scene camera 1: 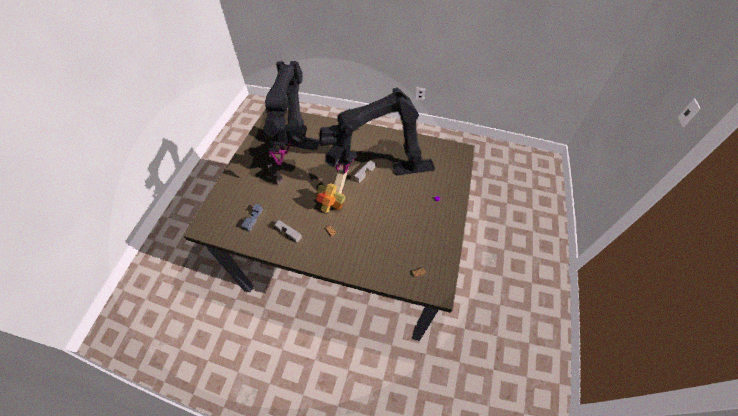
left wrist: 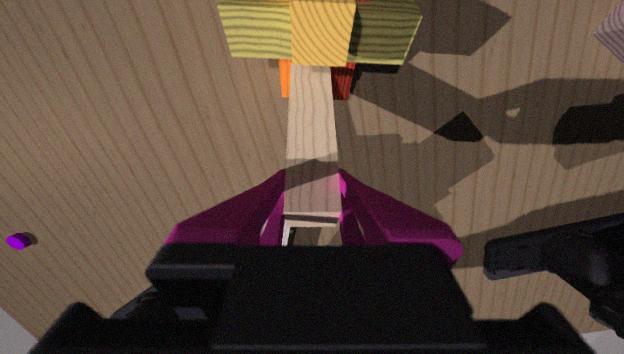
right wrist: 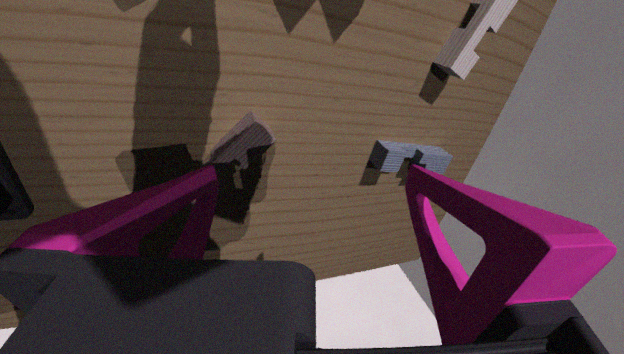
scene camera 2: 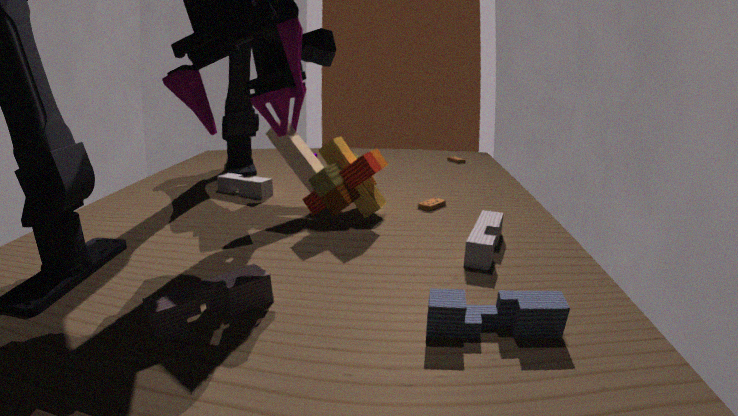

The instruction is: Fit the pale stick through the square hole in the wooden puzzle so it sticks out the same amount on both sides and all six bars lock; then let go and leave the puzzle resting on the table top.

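Note:
The pale stick [scene camera 1: 341, 181] [scene camera 2: 302, 152] [left wrist: 311, 120] slants down to the wooden puzzle [scene camera 1: 329, 197] [scene camera 2: 341, 183] [left wrist: 322, 32]. Its lower end goes out of sight under the yellow bar, between the orange and red bars; how deep it sits is hidden. A long part sticks out on the gripper side. The puzzle is tilted, its lower corners at or near the table top; contact is unclear. My left gripper [scene camera 1: 343, 168] [scene camera 2: 287, 132] [left wrist: 312, 178] is shut on the stick's upper end. My right gripper [scene camera 1: 279, 157] [right wrist: 311, 175] is open and empty, away from the puzzle.
Notched bars lie around: grey [scene camera 1: 364, 171] [scene camera 2: 244, 186], blue [scene camera 1: 252, 217] [scene camera 2: 540, 320] [right wrist: 390, 157], pale [scene camera 1: 287, 230] [scene camera 2: 480, 240], and a shadowed one [right wrist: 245, 135] below my right gripper. Orange pieces [scene camera 1: 330, 230] [scene camera 2: 431, 204] and a purple piece [scene camera 1: 437, 198] [left wrist: 19, 241] also lie there.

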